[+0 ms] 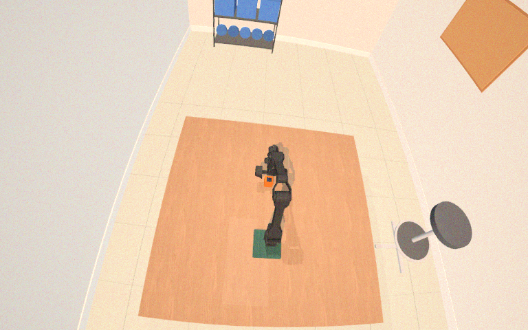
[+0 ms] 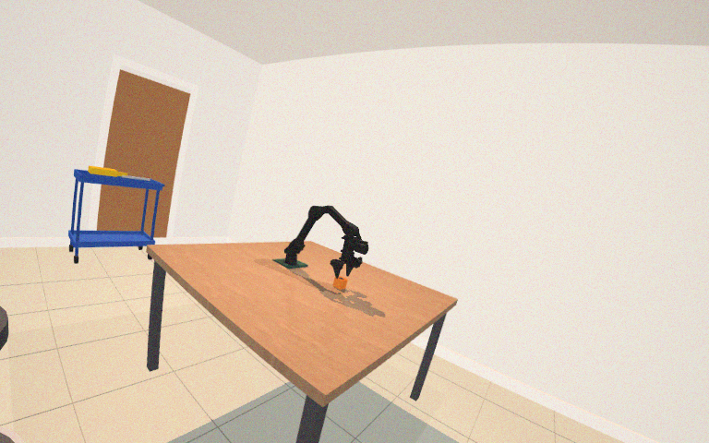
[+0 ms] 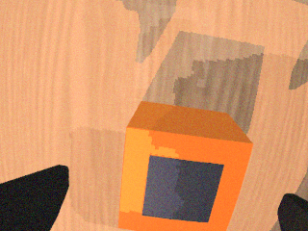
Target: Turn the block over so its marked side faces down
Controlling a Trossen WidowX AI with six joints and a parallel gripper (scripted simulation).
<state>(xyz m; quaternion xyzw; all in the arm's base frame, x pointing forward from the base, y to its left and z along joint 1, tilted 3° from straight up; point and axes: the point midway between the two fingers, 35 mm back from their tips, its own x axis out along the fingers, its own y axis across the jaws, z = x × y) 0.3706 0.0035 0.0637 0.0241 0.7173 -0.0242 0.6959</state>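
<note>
My gripper tip is 20 mm above the block.
</note>
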